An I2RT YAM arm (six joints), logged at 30 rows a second.
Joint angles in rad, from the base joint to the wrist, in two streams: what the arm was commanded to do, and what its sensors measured. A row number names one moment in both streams.
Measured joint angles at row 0:
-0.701, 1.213, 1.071, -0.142, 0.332, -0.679
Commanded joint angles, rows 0 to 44:
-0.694, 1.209, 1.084, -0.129, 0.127, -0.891
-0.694, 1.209, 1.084, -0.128, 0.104, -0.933
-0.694, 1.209, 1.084, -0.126, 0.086, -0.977
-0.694, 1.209, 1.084, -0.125, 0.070, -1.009
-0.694, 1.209, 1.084, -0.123, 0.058, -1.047
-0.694, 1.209, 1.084, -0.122, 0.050, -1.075
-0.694, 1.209, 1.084, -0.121, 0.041, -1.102
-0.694, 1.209, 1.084, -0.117, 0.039, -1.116
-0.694, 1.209, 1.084, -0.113, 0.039, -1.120
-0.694, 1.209, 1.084, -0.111, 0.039, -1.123
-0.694, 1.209, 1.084, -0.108, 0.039, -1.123
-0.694, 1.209, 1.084, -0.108, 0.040, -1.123
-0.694, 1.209, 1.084, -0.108, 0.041, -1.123
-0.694, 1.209, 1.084, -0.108, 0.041, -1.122
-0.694, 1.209, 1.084, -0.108, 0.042, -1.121
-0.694, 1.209, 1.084, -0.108, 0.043, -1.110
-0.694, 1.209, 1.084, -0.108, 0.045, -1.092
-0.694, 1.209, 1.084, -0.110, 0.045, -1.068
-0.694, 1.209, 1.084, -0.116, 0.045, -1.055
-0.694, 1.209, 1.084, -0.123, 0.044, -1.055
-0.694, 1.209, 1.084, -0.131, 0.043, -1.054
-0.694, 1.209, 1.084, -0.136, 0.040, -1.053
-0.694, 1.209, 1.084, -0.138, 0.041, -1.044
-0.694, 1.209, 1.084, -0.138, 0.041, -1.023
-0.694, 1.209, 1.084, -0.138, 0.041, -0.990
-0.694, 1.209, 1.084, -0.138, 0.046, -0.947
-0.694, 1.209, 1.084, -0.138, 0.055, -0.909
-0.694, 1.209, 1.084, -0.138, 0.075, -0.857
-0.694, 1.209, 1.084, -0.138, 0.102, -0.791
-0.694, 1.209, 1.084, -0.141, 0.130, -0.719
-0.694, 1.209, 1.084, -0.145, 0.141, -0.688
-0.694, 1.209, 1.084, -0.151, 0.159, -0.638
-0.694, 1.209, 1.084, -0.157, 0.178, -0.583
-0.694, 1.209, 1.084, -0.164, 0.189, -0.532
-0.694, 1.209, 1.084, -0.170, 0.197, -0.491
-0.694, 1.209, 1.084, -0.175, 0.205, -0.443
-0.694, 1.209, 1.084, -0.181, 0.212, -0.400
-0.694, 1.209, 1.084, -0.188, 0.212, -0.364
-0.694, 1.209, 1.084, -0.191, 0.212, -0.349
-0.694, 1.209, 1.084, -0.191, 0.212, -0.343
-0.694, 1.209, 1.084, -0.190, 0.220, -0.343
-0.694, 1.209, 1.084, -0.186, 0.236, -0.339
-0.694, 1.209, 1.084, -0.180, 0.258, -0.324
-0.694, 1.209, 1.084, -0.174, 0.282, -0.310
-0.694, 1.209, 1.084, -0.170, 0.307, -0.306
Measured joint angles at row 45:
-0.698, 1.213, 1.071, -0.189, 0.220, -0.394
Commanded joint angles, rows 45 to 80:
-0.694, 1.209, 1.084, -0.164, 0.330, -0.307
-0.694, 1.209, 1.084, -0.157, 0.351, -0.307
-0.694, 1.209, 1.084, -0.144, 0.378, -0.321
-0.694, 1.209, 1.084, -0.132, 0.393, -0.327
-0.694, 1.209, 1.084, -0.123, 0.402, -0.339
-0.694, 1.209, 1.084, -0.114, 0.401, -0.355
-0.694, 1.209, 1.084, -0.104, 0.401, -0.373
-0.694, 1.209, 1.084, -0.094, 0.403, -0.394
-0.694, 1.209, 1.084, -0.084, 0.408, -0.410
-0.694, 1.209, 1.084, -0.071, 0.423, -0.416
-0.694, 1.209, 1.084, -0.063, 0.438, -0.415
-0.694, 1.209, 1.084, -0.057, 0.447, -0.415
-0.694, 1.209, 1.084, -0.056, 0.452, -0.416
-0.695, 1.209, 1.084, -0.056, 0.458, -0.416
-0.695, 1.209, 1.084, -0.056, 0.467, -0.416
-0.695, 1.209, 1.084, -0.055, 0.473, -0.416
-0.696, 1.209, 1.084, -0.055, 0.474, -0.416
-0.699, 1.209, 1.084, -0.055, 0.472, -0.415
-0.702, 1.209, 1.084, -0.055, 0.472, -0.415
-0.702, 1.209, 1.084, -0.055, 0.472, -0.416
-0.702, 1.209, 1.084, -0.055, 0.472, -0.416
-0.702, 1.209, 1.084, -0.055, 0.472, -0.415
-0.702, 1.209, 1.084, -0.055, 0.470, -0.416
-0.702, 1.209, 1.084, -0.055, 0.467, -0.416
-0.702, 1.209, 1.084, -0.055, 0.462, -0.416
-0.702, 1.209, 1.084, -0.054, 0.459, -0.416
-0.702, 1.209, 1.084, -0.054, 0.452, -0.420
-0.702, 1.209, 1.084, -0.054, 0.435, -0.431
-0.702, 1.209, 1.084, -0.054, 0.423, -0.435
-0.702, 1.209, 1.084, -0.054, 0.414, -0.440
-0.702, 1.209, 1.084, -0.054, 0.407, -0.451
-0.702, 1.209, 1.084, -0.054, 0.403, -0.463
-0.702, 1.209, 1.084, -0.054, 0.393, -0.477
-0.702, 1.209, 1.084, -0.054, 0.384, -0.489
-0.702, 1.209, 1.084, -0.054, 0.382, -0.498
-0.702, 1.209, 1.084, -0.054, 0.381, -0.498
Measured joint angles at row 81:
-0.699, 1.213, 1.071, -0.070, 0.408, -0.443
